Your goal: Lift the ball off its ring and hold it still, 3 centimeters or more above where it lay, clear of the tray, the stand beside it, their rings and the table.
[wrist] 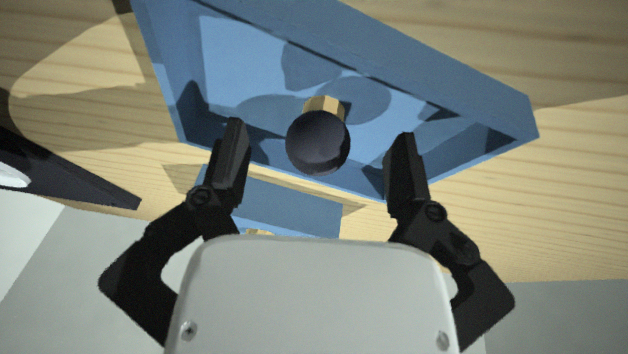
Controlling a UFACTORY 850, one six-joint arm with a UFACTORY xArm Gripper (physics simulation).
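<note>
A dark ball (318, 143) rests at its light wooden ring (325, 103) inside the blue tray (430, 60), in the upper middle of the wrist view. The ball hides part of the ring. My gripper (320, 139) is wide open and empty. Its fingertips show to the left and right of the ball, with a gap on each side; how far the tips are from it in depth I cannot tell. The blue stand (295, 202) is behind my gripper's body, lower in the view, and a sliver of its ring (259, 232) shows.
The tray's walls rise around the ball, and the near wall passes close to both fingers in the view. The wooden table (575, 175) extends around the tray. A dark slab (65, 175) with a white part on it lies at the left. Grey floor shows beyond the table's edge.
</note>
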